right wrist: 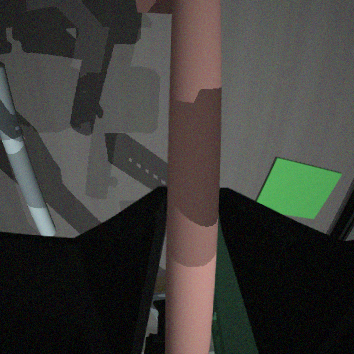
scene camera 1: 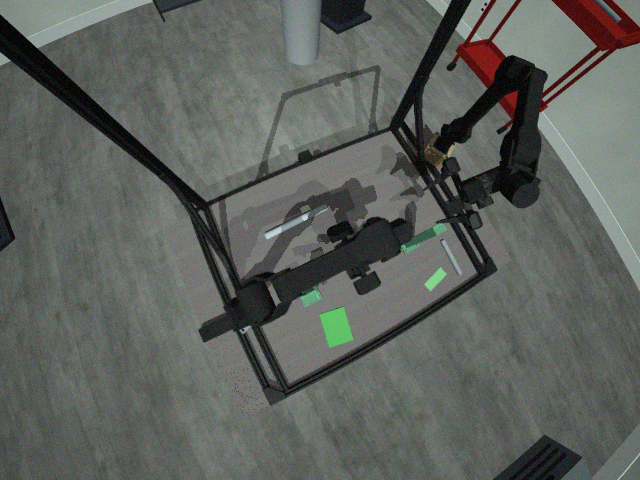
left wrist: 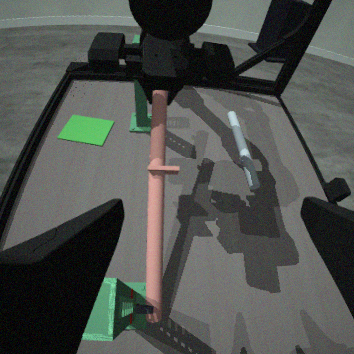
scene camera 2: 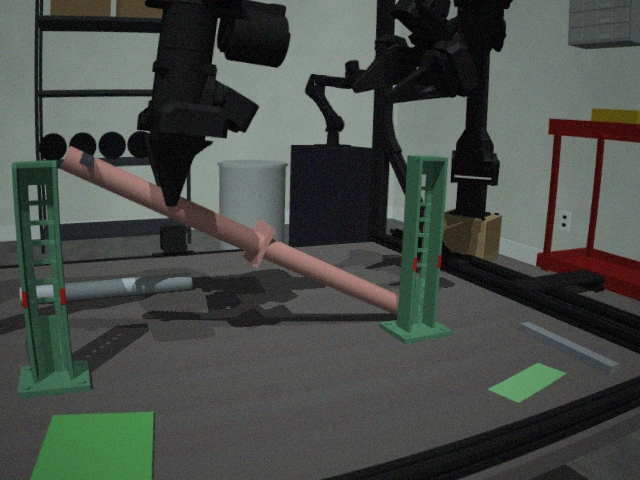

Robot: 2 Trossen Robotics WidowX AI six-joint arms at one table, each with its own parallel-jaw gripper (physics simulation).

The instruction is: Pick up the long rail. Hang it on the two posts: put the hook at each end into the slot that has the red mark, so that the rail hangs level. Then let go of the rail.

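Frame: origin at the left arm's base, x down, y right, z back, level; centimetres.
Where they show: left gripper, fingertip midpoint: (scene camera 1: 429,206) (left wrist: 213,206) (scene camera 2: 368,94); right gripper, fingertip midpoint: (right wrist: 192,195) (left wrist: 159,102) (scene camera 2: 168,204); left arm's base, origin of the base link: (scene camera 1: 442,145) (scene camera 2: 470,214).
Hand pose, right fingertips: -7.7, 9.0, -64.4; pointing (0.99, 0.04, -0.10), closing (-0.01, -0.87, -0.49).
Observation:
Each offset is from my right fingertips to the top centre of the thing, as dx, dy, dz.
The long pink rail (scene camera 2: 310,268) (left wrist: 156,215) (right wrist: 195,60) slants steeply. My right gripper (scene camera 2: 171,200) (right wrist: 192,195) is shut on it, off its middle toward the raised end. In scene camera 2 the raised end is near the top of the left green post @(-5.2, +2.8, -13.6) (scene camera 2: 20,232) (scene camera 1: 311,297) (left wrist: 141,105). The low end, with a dark hook, is beside the right green post @(-5.2, -17.9, +23.2) (scene camera 2: 412,232) (scene camera 1: 423,238) (left wrist: 100,310); whether the hook is in the red-marked slot I cannot tell. My left gripper (scene camera 1: 432,206) (scene camera 2: 374,93) (left wrist: 213,206) is open and empty, high above the low end's side.
A grey cylinder @(+13.9, +21.8, +5.6) (scene camera 1: 286,226) (scene camera 2: 113,287) (left wrist: 240,137) (right wrist: 30,185) lies behind the rail. A thin grey bar @(+15.4, -35.9, +28.3) (scene camera 1: 451,256) (scene camera 2: 568,347) and a small green sheet @(+16.4, -34.3, +17.3) (scene camera 1: 435,279) (scene camera 2: 527,382) lie near the right post. A larger green sheet @(+16.1, -11.1, -17.7) (scene camera 1: 336,327) (scene camera 2: 103,444) lies near the left post.

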